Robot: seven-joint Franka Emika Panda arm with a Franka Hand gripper.
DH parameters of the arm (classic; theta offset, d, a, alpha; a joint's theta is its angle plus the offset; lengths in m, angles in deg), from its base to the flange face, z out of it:
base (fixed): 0 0 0 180
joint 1: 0 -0.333 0 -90
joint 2: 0 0 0 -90
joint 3: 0 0.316 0.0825 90
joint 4: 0 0 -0.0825 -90
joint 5: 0 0.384 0 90
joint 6: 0 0 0.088 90
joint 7: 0 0.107 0 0
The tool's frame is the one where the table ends.
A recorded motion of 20 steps. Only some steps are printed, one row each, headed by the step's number.
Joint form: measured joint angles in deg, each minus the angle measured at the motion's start. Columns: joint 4, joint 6, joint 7, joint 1, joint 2, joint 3, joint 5.
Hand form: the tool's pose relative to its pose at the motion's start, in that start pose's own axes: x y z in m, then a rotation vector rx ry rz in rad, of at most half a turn. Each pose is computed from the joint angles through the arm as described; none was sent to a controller.
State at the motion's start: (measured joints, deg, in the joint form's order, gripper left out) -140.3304 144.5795 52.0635 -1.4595 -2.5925 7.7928 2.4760
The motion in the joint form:
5: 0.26 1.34 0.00 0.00 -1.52 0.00 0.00
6: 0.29 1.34 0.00 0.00 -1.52 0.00 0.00
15: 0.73 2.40 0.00 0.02 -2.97 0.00 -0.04
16: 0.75 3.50 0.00 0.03 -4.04 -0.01 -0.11
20: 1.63 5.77 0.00 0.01 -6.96 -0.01 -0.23
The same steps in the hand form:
5: 0.0016 -0.0018 0.0090 0.0029 -0.0013 0.0009
6: 0.0017 -0.0020 0.0088 0.0034 -0.0010 0.0008
15: 0.0038 -0.0042 0.0165 0.0056 -0.0022 0.0014
16: 0.0044 -0.0045 0.0238 0.0071 -0.0025 0.0015
20: 0.0077 -0.0088 0.0396 0.0133 -0.0035 0.0013

